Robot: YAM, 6 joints.
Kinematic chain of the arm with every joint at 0, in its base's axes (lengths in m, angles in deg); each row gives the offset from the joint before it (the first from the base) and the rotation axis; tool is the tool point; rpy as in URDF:
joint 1: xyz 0 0 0.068 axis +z
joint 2: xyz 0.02 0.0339 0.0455 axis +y
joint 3: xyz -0.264 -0.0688 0 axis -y
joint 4: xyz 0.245 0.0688 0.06 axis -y
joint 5: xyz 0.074 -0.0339 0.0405 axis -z
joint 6: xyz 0.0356 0 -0.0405 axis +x
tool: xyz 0 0 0 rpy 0 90 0
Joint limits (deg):
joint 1: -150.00..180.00
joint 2: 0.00..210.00
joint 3: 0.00..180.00
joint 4: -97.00..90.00
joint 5: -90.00..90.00
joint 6: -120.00..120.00
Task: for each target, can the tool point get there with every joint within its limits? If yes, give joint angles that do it. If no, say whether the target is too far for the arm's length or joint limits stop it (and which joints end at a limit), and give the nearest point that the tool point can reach.
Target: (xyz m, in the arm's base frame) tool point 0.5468 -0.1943 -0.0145
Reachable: yes | joints -17.38 167.66 120.98 19.02 38.45 79.42
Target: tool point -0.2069 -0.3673 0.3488
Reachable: yes | joints -117.14 108.00 75.06 72.44 27.80 25.05
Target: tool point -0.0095 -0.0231 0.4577
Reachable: yes | joints -31.48 24.56 70.93 -37.31 43.76 63.70
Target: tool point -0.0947 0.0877 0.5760
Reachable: yes | joints -32.86 49.38 142.87 -81.43 -38.67 -95.65
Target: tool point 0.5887 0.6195 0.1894
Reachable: no: too far | nearest point 0.4431 0.4663 0.1702 | short by 0.212 m
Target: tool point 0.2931 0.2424 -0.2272
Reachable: yes | joints 38.20 190.63 124.95 -54.69 -15.10 24.23
